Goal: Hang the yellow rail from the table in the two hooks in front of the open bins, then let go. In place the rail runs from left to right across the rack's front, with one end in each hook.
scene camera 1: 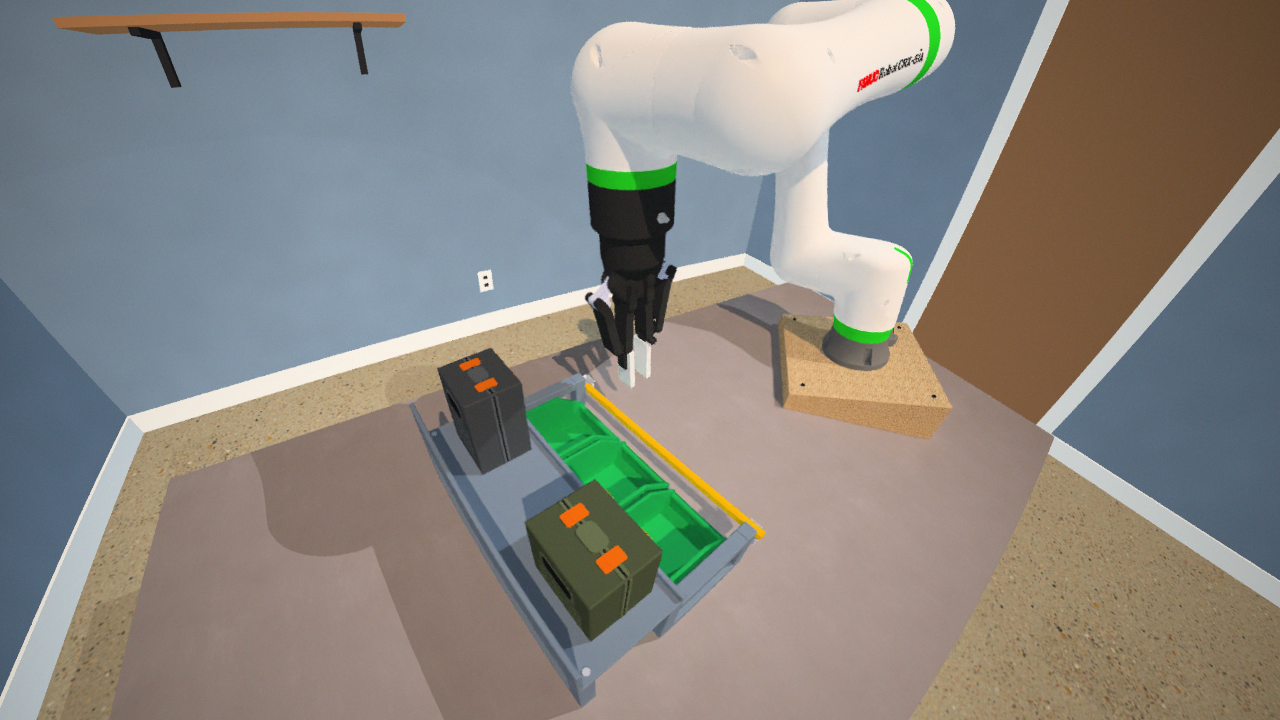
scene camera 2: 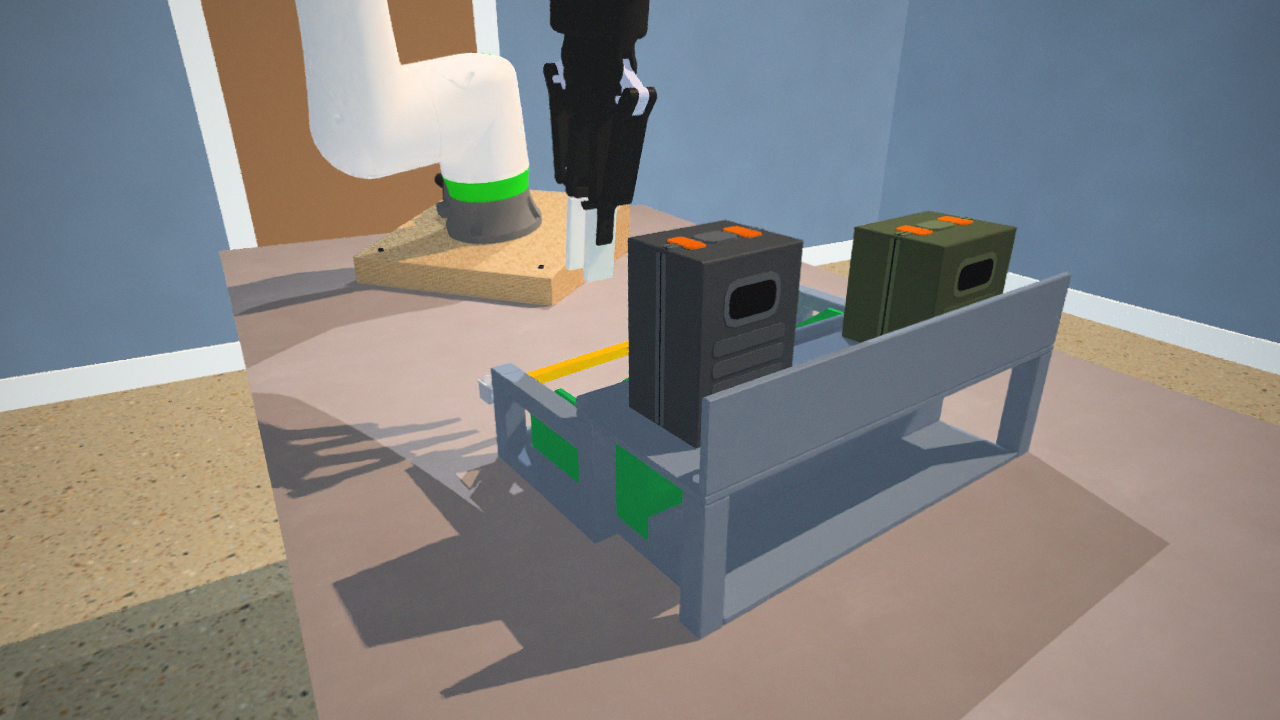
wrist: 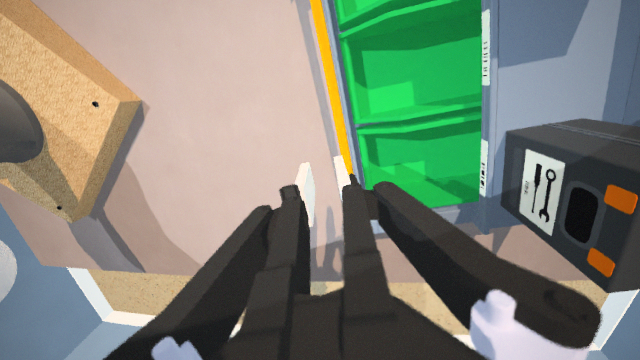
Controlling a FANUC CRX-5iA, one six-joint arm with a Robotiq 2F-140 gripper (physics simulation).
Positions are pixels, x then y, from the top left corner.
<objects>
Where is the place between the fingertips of my gripper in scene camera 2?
588,272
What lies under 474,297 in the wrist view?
My gripper.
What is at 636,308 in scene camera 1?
My gripper.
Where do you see a yellow rail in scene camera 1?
732,511
</objects>
